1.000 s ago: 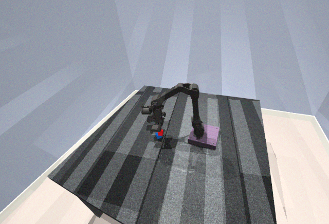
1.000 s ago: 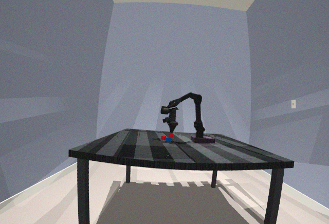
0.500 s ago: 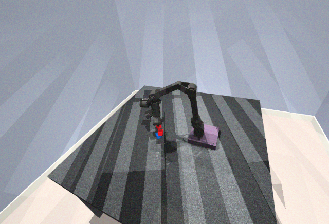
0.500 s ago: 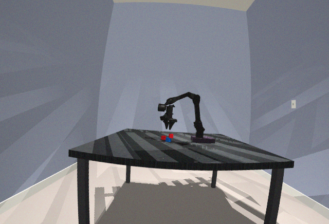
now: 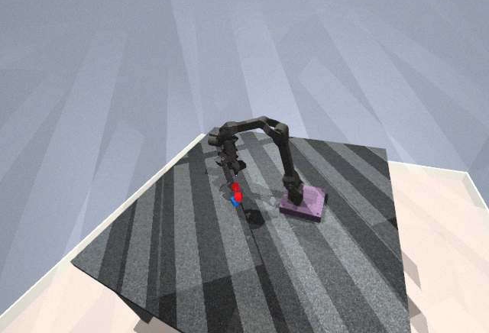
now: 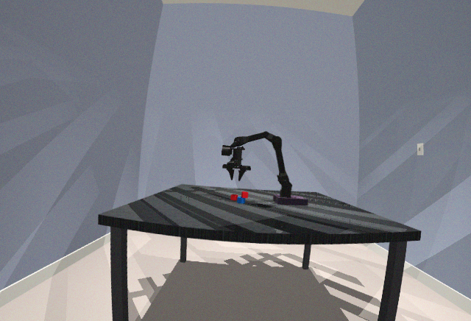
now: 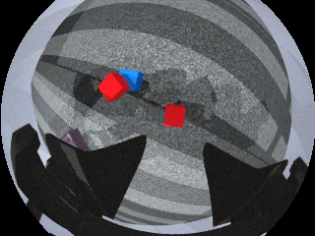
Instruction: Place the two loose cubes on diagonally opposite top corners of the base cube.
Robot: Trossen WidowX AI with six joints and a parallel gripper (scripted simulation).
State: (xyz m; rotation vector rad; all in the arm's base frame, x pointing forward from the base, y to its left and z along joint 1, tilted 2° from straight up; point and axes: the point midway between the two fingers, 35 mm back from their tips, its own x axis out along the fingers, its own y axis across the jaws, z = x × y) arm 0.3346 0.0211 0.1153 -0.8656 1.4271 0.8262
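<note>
The blue cube is 110 mm below my gripper tip, 90 mm to the left of it and 50 mm behind it.
</note>
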